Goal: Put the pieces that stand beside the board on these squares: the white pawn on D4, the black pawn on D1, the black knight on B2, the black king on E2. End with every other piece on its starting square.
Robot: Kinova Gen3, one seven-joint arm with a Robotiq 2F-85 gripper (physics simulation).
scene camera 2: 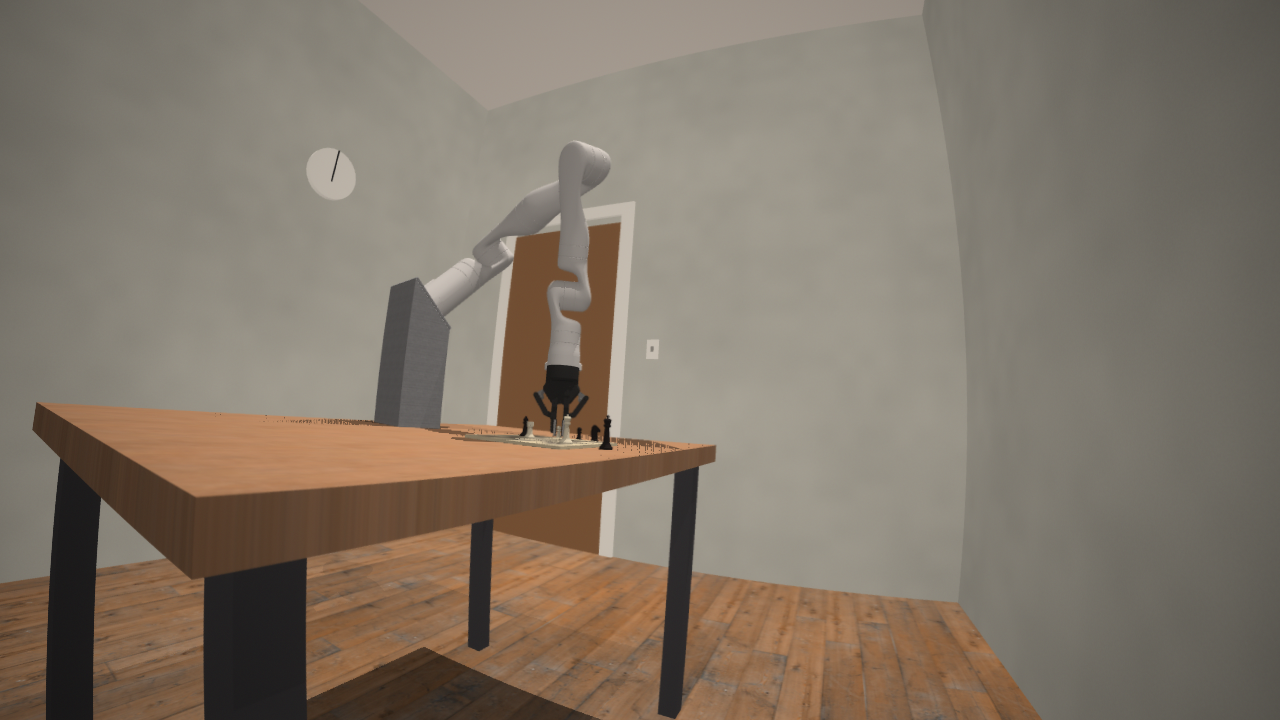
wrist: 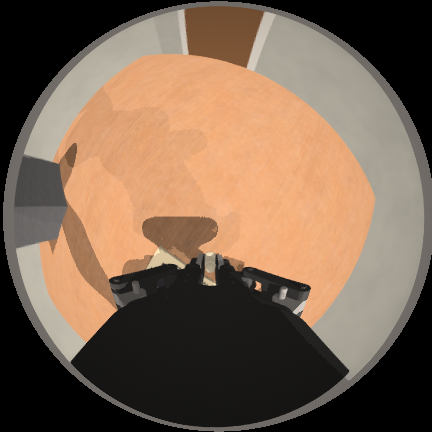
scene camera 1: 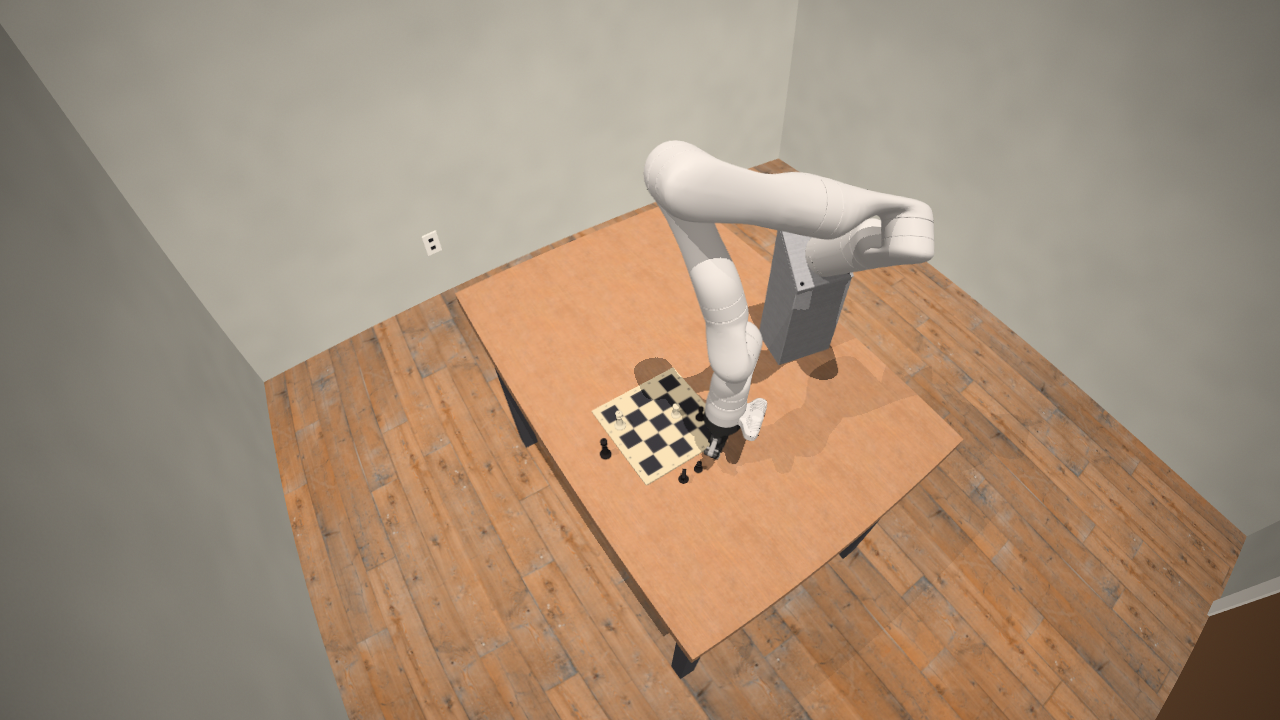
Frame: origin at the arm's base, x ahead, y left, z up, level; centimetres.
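Seen in the pictures: gripper, between the fingertips: (scene camera 2: 558, 436) (wrist: 209, 261) (scene camera 1: 715, 453); arm's base, origin of its link: (scene camera 2: 422, 311) (scene camera 1: 823, 255).
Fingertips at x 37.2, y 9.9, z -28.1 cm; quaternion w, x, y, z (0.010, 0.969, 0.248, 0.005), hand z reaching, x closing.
Note:
Offsets run from my fingertips to a thing's top centre.
My gripper (scene camera 1: 712, 451) (scene camera 2: 558, 428) (wrist: 209, 261) is low at the board's near-arm edge, shut on the white pawn {dx +0.0, dy +0.1, dz +2.4 cm} (wrist: 210, 260), whose pale top shows between the fingertips in the wrist view. The pawn is largely hidden in the scene views, so whether it touches the table is unclear. Beside the gripper stand the black pawn {dx +5.0, dy +0.4, dz +2.4 cm} (scene camera 1: 698, 466) (scene camera 2: 578, 433) and, farther out, the black knight {dx +9.0, dy +0.4, dz +3.2 cm} (scene camera 1: 683, 476) (scene camera 2: 594, 432). The black king {dx +18.1, dy -14.2, dz +5.6 cm} (scene camera 1: 605, 449) (scene camera 2: 606, 434) stands off another side of the chessboard {dx +4.2, dy -13.3, dz -0.1 cm} (scene camera 1: 646, 479) (wrist: 161, 259).
On the board stand a tall white piece {dx +11.6, dy -17.9, dz +5.2 cm} (scene camera 1: 619, 418) (scene camera 2: 566, 429), a smaller white piece {dx +0.4, dy -12.8, dz +3.2 cm} (scene camera 1: 675, 410) (scene camera 2: 529, 430) and a black piece {dx -3.3, dy -8.9, dz +4.2 cm} (scene camera 1: 700, 413) (scene camera 2: 525, 427) close to the arm. The grey robot pedestal (scene camera 1: 801, 322) (scene camera 2: 411, 358) stands behind.

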